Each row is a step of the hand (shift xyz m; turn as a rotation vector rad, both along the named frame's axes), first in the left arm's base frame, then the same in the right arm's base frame.
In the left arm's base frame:
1: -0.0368 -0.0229 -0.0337 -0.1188 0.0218 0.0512
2: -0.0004 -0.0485 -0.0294 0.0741 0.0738 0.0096
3: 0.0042 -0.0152 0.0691 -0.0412 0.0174 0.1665
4: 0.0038 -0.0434 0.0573 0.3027 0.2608 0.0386
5: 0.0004 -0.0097 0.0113 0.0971 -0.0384 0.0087
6: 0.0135 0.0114 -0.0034 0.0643 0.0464 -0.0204
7: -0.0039 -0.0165 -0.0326 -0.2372 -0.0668 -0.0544
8: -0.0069 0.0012 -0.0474 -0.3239 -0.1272 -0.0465
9: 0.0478 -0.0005 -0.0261 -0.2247 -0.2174 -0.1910
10: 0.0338 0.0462 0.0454 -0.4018 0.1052 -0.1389
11: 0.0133 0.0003 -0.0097 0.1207 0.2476 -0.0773
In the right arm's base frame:
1: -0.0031 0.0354 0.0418 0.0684 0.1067 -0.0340
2: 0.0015 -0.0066 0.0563 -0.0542 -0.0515 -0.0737
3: 0.0614 -0.0226 -0.0273 0.1370 0.0083 -0.1043
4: 0.0665 -0.0274 0.0024 -0.2012 -0.2215 -0.2676
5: 0.0138 -0.0054 0.0014 -0.0052 -0.1034 0.0158
6: -0.0129 -0.0089 -0.0088 -0.0609 -0.0435 -0.0332
7: -0.0162 0.0060 0.0324 0.0682 0.2160 0.1112
8: -0.0361 0.0168 0.0267 0.1337 0.2794 0.1654
9: -0.0361 -0.0395 0.0100 0.0324 0.1921 0.3103
10: 0.0015 -0.0287 -0.0672 -0.0331 0.4352 0.0368
11: -0.0122 -0.0104 0.0038 -0.2273 -0.0297 -0.1712

